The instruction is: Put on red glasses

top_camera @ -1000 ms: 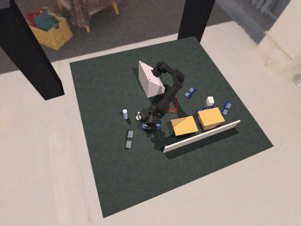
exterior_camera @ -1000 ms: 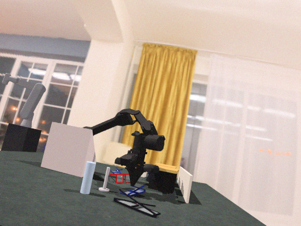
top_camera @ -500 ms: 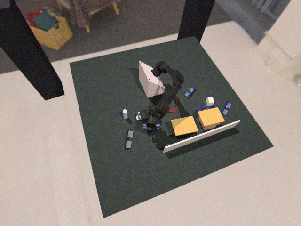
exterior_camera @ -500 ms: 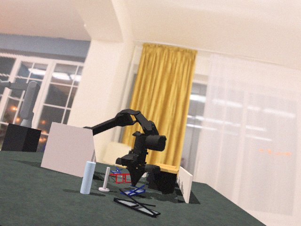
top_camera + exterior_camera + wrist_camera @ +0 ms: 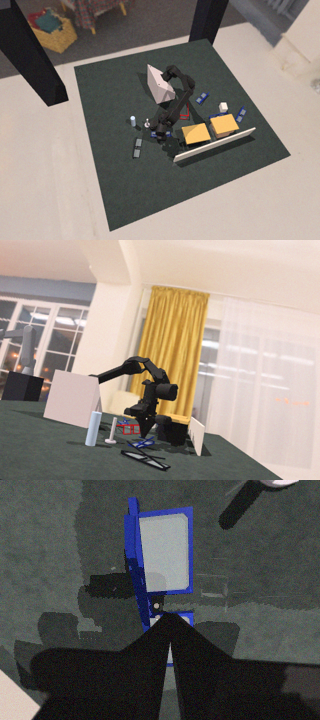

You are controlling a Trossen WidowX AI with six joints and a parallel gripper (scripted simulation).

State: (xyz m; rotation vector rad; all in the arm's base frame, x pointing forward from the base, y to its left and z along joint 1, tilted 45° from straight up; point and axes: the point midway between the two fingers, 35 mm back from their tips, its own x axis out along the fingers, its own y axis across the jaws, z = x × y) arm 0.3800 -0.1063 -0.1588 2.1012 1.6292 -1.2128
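The white peg lies 10 cm behind my gripper tip and 7 cm to the right of it. The rest, counted from my gripper tip: white cube 53 cm to the left, 1 cm behind; pale blue cylinder 16 cm to the right, 14 cm behind, 3 cm above; long white board 29 cm to the left, 23 cm ahead, 3 cm above.
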